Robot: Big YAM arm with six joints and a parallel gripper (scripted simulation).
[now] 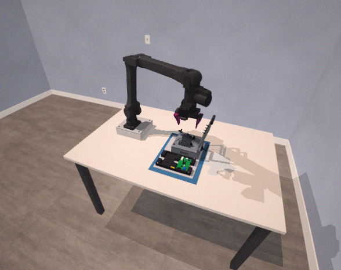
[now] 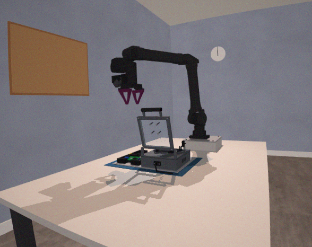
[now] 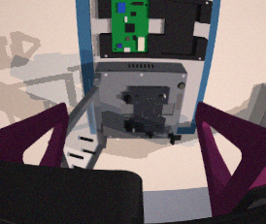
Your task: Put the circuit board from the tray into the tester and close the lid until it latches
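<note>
The green circuit board is 28 cm below my hand. Also, from my hand: clear lid 17 cm to the left, 12 cm below, 7 cm ahead; then small latch hook 22 cm to the left, 21 cm below, 11 cm behind.
</note>
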